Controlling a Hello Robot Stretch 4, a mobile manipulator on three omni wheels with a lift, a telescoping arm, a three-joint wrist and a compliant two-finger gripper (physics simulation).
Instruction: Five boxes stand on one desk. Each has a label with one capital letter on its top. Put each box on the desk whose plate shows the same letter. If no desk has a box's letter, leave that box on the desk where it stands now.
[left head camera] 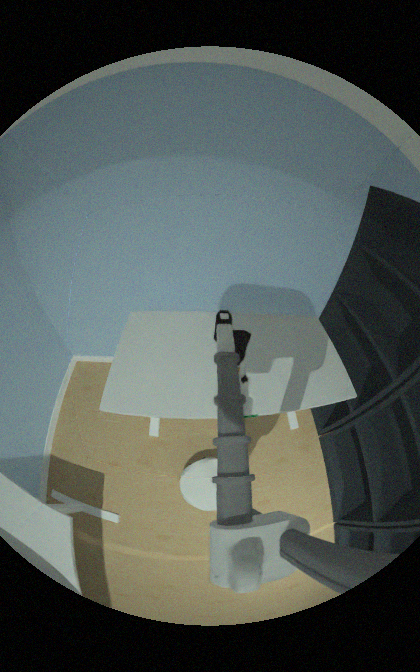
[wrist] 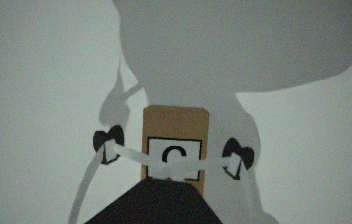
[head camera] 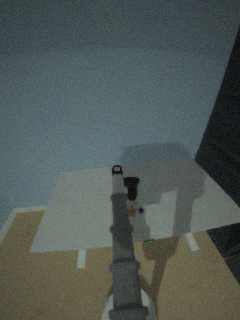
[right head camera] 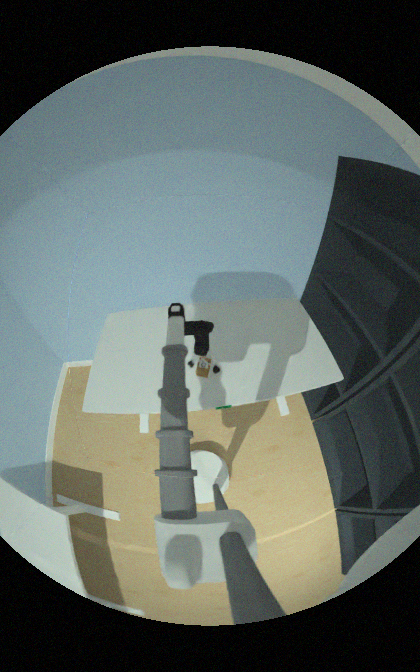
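Note:
A brown box (head camera: 132,212) (right head camera: 202,372) (wrist: 176,120) stands upright on the white desk (head camera: 75,210) (left head camera: 160,360) (right head camera: 125,360) (wrist: 50,75). Its top label shows a round letter like C or G; the gripper's light linkage covers its lower part, so I cannot tell which. My gripper (right head camera: 203,366) (wrist: 173,144) is open, with one black fingertip on each side of the box and a gap on both sides. In the left head camera view the arm hides most of box and fingers. A thin green strip (head camera: 149,240) (left head camera: 251,416) (right head camera: 223,407) shows at the desk's front edge; no letter is readable on it.
A blue wall (head camera: 100,100) (left head camera: 200,225) (right head camera: 190,215) stands behind the desk. A tall dark shelf unit (left head camera: 350,280) (right head camera: 325,250) stands close at the desk's right. A white surface (left head camera: 40,530) (right head camera: 35,530) shows at the lower left. The robot's shadow falls across the desk.

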